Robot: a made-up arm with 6 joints. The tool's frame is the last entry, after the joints.
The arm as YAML. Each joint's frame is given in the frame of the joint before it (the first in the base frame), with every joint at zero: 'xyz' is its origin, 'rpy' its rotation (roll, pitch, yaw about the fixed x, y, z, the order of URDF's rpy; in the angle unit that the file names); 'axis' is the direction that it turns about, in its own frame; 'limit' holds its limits. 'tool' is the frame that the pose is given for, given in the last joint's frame.
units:
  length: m
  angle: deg
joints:
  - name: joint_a
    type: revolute
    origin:
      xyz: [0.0, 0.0, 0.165]
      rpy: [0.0, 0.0, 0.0]
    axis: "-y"
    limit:
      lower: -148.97
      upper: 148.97
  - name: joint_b
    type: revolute
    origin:
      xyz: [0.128, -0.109, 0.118]
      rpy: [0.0, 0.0, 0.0]
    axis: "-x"
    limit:
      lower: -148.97
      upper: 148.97
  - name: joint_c
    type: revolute
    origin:
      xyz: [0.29, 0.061, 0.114]
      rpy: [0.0, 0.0, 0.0]
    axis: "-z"
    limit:
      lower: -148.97
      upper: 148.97
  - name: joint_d
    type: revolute
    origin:
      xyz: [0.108, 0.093, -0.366]
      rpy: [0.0, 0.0, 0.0]
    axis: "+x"
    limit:
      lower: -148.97
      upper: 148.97
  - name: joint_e
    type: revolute
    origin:
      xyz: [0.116, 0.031, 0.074]
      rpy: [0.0, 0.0, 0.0]
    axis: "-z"
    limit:
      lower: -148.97
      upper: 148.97
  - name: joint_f
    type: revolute
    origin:
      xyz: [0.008, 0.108, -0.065]
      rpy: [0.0, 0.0, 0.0]
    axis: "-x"
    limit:
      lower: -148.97
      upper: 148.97
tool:
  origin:
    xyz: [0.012, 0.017, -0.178]
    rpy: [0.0, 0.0, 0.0]
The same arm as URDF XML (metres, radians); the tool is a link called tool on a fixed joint. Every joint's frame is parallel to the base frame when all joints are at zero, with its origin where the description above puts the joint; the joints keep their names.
<robot name="arm">
  <joint name="tool_joint" type="fixed">
    <parent link="link6"/>
    <child link="tool"/>
    <origin xyz="0.012 0.017 -0.178" rpy="0 0 0"/>
  </joint>
  <joint name="joint_f" type="revolute">
    <parent link="link5"/>
    <child link="link6"/>
    <origin xyz="0.008 0.108 -0.065" rpy="0 0 0"/>
    <axis xyz="-1 0 0"/>
    <limit lower="-2.6" upper="2.6"/>
  </joint>
  <joint name="joint_e" type="revolute">
    <parent link="link4"/>
    <child link="link5"/>
    <origin xyz="0.116 0.031 0.074" rpy="0 0 0"/>
    <axis xyz="0 0 -1"/>
    <limit lower="-2.6" upper="2.6"/>
  </joint>
  <joint name="joint_d" type="revolute">
    <parent link="link3"/>
    <child link="link4"/>
    <origin xyz="0.108 0.093 -0.366" rpy="0 0 0"/>
    <axis xyz="1 0 0"/>
    <limit lower="-2.6" upper="2.6"/>
  </joint>
  <joint name="joint_c" type="revolute">
    <parent link="link2"/>
    <child link="link3"/>
    <origin xyz="0.29 0.061 0.114" rpy="0 0 0"/>
    <axis xyz="0 0 -1"/>
    <limit lower="-2.6" upper="2.6"/>
  </joint>
  <joint name="joint_b" type="revolute">
    <parent link="link1"/>
    <child link="link2"/>
    <origin xyz="0.128 -0.109 0.118" rpy="0 0 0"/>
    <axis xyz="-1 0 0"/>
    <limit lower="-2.6" upper="2.6"/>
  </joint>
  <joint name="joint_a" type="revolute">
    <parent link="base"/>
    <child link="link1"/>
    <origin xyz="0 0 0.165" rpy="0 0 0"/>
    <axis xyz="0 -1 0"/>
    <limit lower="-2.6" upper="2.6"/>
  </joint>
  <link name="base"/>
  <link name="link1"/>
  <link name="link2"/>
  <link name="link3"/>
  <link name="link4"/>
  <link name="link5"/>
  <link name="link6"/>
  <link name="tool"/>
</robot>

